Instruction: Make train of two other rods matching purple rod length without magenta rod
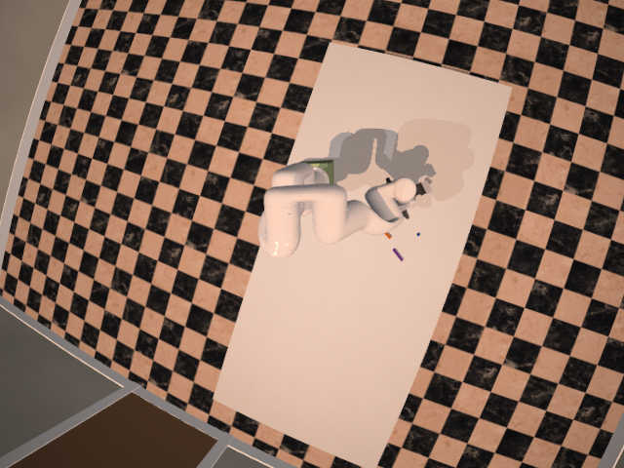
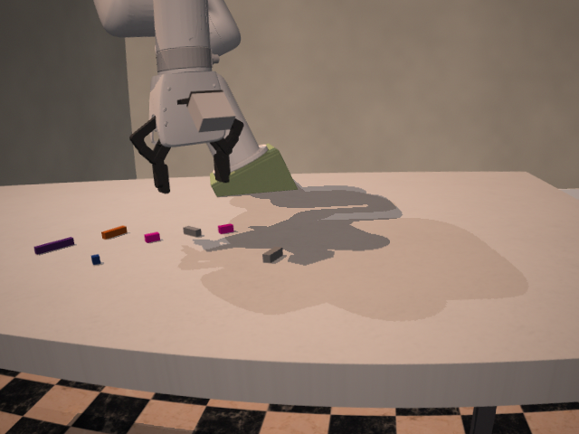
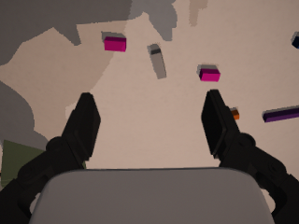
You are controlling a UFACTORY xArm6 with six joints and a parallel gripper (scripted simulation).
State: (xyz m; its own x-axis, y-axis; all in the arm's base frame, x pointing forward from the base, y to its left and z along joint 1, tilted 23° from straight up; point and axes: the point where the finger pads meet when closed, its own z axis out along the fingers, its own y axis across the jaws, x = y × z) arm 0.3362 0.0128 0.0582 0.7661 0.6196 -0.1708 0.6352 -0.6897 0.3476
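Right now my hand is 6 cm short of the purple rod, 21 cm to the left of it and 7 cm above it. Also, from my hand: orange rod (13 cm to the right, 7 cm below); small blue rod (12 cm ahead, 11 cm to the right, 7 cm below).
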